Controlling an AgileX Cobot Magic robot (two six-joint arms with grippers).
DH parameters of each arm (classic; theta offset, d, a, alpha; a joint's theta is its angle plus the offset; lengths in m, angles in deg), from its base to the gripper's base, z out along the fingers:
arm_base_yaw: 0 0.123 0 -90
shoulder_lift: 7.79 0 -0.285 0
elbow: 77.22 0 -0.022 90
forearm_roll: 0 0.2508 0 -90
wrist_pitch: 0 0 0.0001 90
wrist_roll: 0 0.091 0 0
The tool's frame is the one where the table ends.
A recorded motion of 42 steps. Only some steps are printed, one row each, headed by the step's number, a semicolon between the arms.
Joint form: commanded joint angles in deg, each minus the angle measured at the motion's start. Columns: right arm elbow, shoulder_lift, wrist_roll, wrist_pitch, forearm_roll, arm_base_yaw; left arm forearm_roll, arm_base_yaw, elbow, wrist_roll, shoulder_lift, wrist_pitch.
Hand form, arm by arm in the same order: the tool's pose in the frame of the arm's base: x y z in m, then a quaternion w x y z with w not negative. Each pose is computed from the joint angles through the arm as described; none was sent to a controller.
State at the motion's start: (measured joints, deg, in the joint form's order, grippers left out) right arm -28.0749 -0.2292 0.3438 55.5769 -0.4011 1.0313; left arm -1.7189 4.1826 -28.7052 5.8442 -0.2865 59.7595
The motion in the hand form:
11: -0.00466 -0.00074 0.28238 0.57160 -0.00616 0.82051 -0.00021; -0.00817 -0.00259 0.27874 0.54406 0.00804 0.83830 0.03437
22: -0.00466 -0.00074 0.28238 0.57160 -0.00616 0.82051 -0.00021; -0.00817 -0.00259 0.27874 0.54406 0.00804 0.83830 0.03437
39: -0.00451 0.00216 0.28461 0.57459 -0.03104 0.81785 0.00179; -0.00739 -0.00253 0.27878 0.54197 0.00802 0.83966 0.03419
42: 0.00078 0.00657 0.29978 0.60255 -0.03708 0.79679 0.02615; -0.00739 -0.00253 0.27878 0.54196 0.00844 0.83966 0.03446
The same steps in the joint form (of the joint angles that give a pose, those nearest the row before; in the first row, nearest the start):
11: 0.06 -1.55 -0.34 -0.52 -0.11 -0.17; 0.29 0.23 0.17 -0.40 -1.49 -0.51
22: 0.06 -1.55 -0.34 -0.52 -0.11 -0.17; 0.29 0.23 0.17 -0.40 -1.49 -0.51
39: -0.29 -1.26 -3.84 -0.86 2.12 -0.17; 0.29 0.23 0.17 -0.40 -1.20 -0.52
42: -1.89 1.09 -5.16 -5.50 5.79 -0.17; 0.29 0.23 0.17 -0.35 -1.20 -0.52

